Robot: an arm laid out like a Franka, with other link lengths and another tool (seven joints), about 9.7 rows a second.
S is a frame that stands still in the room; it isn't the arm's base.
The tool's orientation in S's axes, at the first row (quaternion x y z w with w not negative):
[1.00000 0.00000 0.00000 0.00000]
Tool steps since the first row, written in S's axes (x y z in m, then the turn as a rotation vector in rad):
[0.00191 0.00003 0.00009 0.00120 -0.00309 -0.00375]
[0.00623 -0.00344 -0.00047 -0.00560 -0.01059 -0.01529]
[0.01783 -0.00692 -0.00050 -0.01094 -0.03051 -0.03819]
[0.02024 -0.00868 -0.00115 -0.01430 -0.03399 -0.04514]
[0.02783 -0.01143 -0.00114 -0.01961 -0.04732 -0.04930]
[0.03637 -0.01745 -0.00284 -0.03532 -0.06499 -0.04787]
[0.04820 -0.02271 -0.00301 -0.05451 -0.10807 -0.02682]
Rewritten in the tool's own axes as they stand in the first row. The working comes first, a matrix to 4 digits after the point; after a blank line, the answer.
The tool's axes in the first row as the columns of a matrix, in S's axes (used below as rounded here):
[1.0000 0.0000 0.0000]
[0.0000 -1.0000 0.0000]
[0.0000 0.0000 -1.0000]

[0.00191 -0.00003 -0.00009 0.00120 0.00309 0.00375]
[0.00623 0.00344 0.00047 -0.00560 0.01059 0.01529]
[0.01783 0.00692 0.00050 -0.01094 0.03051 0.03819]
[0.02024 0.00868 0.00115 -0.01430 0.03399 0.04514]
[0.02783 0.01143 0.00114 -0.01961 0.04732 0.04930]
[0.03637 0.01745 0.00284 -0.03532 0.06499 0.04787]
[0.04820 0.02271 0.00301 -0.05451 0.10807 0.02682]

